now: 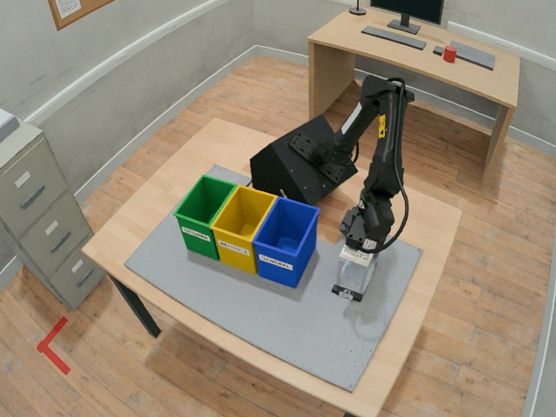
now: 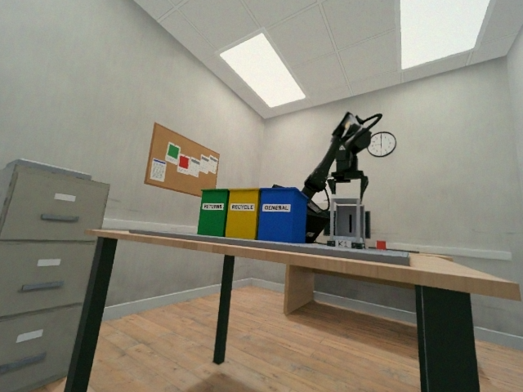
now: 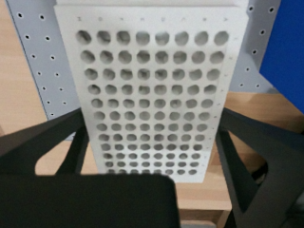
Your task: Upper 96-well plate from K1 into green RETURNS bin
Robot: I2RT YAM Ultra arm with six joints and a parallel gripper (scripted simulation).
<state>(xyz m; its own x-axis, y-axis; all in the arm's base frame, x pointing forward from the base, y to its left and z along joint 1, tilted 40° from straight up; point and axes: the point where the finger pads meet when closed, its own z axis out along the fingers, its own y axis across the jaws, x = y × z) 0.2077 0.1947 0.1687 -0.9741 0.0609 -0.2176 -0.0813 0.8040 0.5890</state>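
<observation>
The green returns bin lies 470 mm to the right of my hand, 100 mm ahead of it and 70 mm below it. From my hand the other things lie so: blue general bin: 210 mm to the right, 70 mm below, 60 mm ahead; then yellow recycle bin: 340 mm to the right, 80 mm ahead, 70 mm below; then 96-well plate: right at my hand.
</observation>
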